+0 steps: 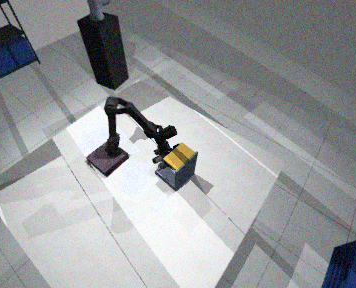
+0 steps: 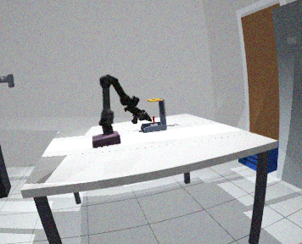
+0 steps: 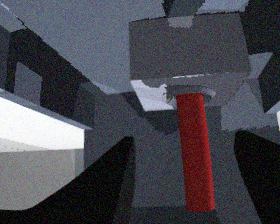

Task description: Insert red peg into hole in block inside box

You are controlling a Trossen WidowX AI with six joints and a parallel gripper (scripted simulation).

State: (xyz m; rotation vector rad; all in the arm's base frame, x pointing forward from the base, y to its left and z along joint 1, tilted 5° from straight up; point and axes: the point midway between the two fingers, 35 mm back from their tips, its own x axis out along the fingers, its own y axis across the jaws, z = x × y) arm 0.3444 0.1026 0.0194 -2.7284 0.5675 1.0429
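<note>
The red peg lies 2 cm ahead of my gripper tip and 1 cm below it. The rest, counted from my gripper tip: back wall: 8 cm ahead, 3 cm to the right, 5 cm above; then yellow roof: 3 cm ahead, 2 cm to the right, 15 cm above.
</note>
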